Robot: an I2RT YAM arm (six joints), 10 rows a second.
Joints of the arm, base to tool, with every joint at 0 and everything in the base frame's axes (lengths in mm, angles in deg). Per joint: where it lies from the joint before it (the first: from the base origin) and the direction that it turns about. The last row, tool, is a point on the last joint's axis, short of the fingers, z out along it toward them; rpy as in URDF.
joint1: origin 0 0 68 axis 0 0 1
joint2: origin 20 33.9 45.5 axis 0 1 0
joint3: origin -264 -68.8 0 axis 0 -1 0
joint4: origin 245 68.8 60 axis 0 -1 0
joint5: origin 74 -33.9 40.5 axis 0 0 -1
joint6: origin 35.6 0 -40.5 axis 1 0 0
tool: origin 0 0 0 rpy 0 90 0
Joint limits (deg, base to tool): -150..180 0..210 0..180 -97..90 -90..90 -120..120
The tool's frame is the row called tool.
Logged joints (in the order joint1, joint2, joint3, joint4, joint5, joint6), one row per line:
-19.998, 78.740, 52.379, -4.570, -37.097, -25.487
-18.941, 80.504, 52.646, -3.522, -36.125, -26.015
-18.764, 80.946, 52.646, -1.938, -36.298, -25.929
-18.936, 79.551, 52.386, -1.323, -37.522, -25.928
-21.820, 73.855, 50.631, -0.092, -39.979, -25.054
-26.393, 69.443, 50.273, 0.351, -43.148, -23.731
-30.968, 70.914, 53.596, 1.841, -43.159, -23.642
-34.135, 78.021, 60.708, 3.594, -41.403, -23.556
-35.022, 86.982, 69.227, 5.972, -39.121, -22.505
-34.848, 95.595, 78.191, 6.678, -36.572, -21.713
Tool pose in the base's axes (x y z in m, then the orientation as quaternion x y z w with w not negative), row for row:
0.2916, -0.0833, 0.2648, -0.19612, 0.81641, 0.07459, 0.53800
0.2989, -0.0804, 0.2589, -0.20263, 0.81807, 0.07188, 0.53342
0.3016, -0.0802, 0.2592, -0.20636, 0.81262, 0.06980, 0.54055
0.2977, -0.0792, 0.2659, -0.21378, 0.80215, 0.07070, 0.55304
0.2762, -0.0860, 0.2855, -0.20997, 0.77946, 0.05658, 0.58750
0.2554, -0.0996, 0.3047, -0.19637, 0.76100, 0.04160, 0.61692
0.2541, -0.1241, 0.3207, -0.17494, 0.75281, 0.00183, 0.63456
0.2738, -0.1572, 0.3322, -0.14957, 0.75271, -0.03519, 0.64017
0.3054, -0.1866, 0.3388, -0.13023, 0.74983, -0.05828, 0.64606
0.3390, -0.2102, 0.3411, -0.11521, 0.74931, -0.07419, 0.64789
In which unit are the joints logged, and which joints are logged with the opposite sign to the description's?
The joints are logged in degrees. Opposite sign: none.
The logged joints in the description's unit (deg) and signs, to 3 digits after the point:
-19.998, 78.740, 52.379, -4.570, -37.097, -25.487
-18.941, 80.504, 52.646, -3.522, -36.125, -26.015
-18.764, 80.946, 52.646, -1.938, -36.298, -25.929
-18.936, 79.551, 52.386, -1.323, -37.522, -25.928
-21.820, 73.855, 50.631, -0.092, -39.979, -25.054
-26.393, 69.443, 50.273, 0.351, -43.148, -23.731
-30.968, 70.914, 53.596, 1.841, -43.159, -23.642
-34.135, 78.021, 60.708, 3.594, -41.403, -23.556
-35.022, 86.982, 69.227, 5.972, -39.121, -22.505
-34.848, 95.595, 78.191, 6.678, -36.572, -21.713

